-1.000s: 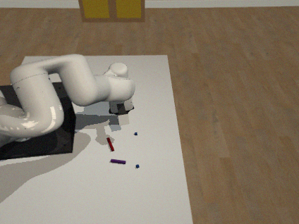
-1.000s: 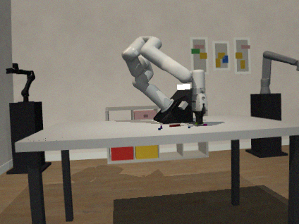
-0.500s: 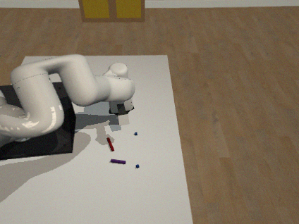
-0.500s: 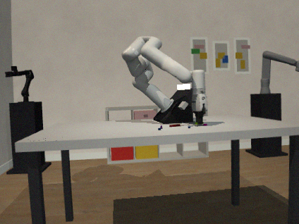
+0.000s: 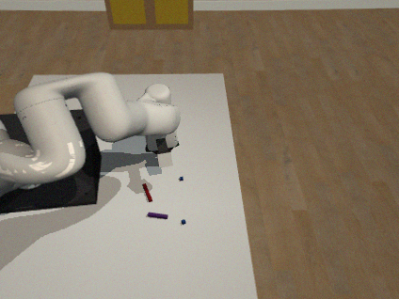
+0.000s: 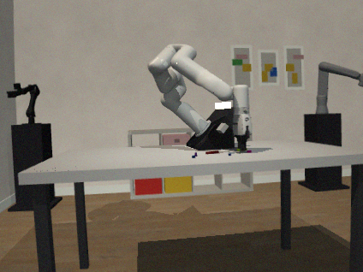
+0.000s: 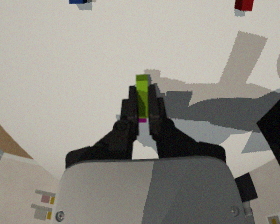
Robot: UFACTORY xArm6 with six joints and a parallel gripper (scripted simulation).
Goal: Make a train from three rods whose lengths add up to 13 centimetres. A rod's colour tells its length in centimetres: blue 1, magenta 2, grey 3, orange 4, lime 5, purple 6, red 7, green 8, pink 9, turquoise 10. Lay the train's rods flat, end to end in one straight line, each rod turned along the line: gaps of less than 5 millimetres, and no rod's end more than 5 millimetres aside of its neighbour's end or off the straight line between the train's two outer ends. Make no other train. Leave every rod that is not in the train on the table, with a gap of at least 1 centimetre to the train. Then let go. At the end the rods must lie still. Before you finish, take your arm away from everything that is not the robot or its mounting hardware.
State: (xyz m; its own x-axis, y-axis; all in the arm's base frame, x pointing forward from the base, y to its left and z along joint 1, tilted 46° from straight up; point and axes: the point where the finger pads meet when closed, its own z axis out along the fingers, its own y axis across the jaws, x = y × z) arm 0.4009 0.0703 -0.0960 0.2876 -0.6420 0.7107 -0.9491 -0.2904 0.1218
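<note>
Now: the lime rod 2 cm below my hand. The rest, counted from my hand: magenta rod: 1 cm behind, 4 cm to the left, 3 cm below; red rod: 4 cm behind, 14 cm to the right, 3 cm below; purple rod: 22 cm to the right, 3 cm below.
</note>
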